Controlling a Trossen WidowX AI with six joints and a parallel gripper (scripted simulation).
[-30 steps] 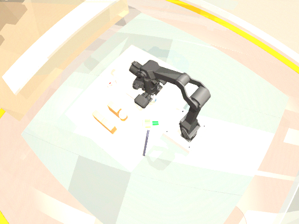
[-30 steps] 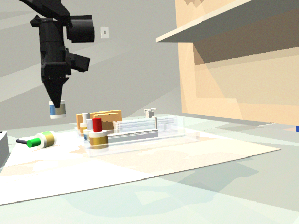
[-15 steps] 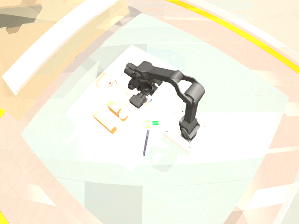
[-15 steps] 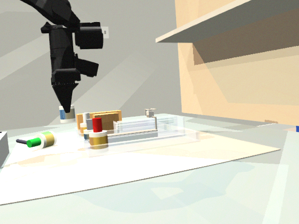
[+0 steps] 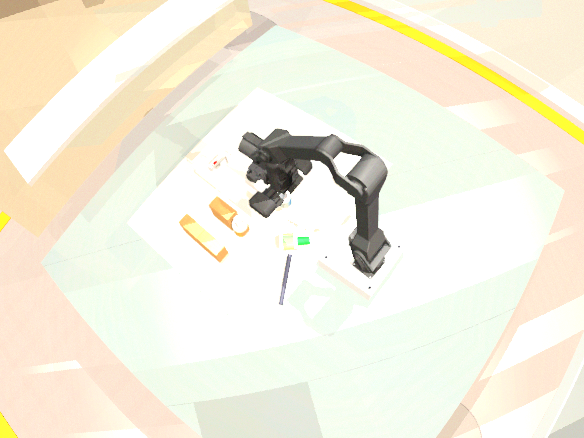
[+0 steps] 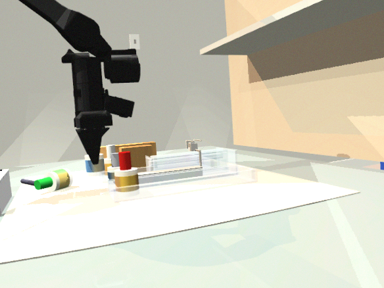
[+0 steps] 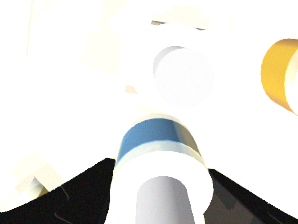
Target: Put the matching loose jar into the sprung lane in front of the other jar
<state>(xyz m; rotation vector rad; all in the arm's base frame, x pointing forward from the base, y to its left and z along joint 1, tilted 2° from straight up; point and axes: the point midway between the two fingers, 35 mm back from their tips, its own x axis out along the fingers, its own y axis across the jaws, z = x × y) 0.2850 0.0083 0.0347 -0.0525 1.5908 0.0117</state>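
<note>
The clear sprung lane is 190 mm ahead of my gripper tip, 40 mm below it and 30 mm to the left of it. From my gripper tip the other things lie so: dark rod: 150 mm to the left, 140 mm behind, 50 mm below.
</note>
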